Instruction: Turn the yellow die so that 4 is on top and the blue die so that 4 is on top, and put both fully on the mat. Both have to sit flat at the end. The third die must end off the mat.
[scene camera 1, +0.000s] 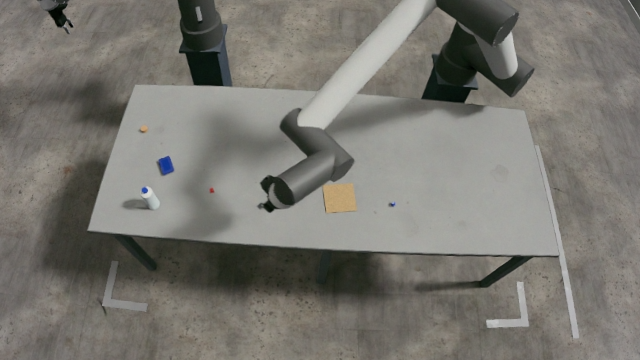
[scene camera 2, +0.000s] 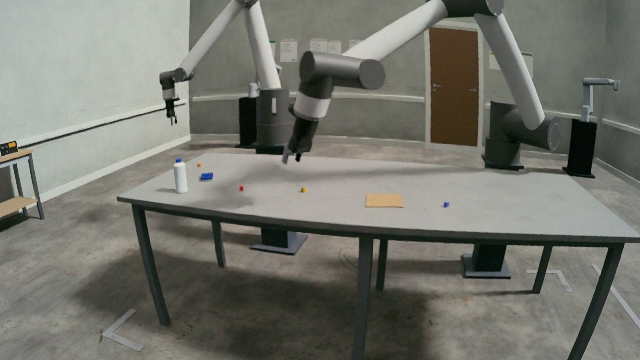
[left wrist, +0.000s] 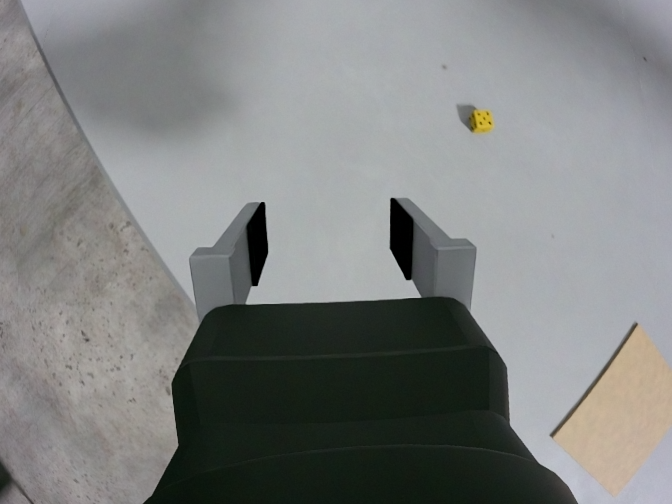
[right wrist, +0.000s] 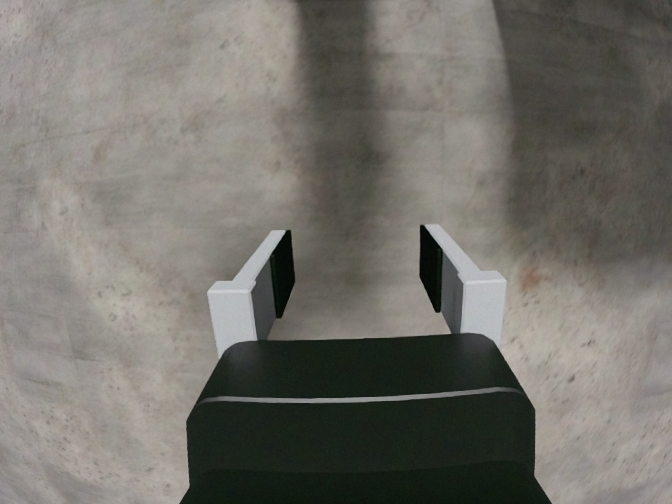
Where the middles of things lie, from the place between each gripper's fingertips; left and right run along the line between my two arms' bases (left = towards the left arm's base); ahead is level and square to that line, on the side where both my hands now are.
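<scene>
The tan mat (scene camera 1: 338, 197) is 31 cm to the left of my left hand (scene camera 2: 290, 161), 16 cm behind it and 18 cm below it.
</scene>
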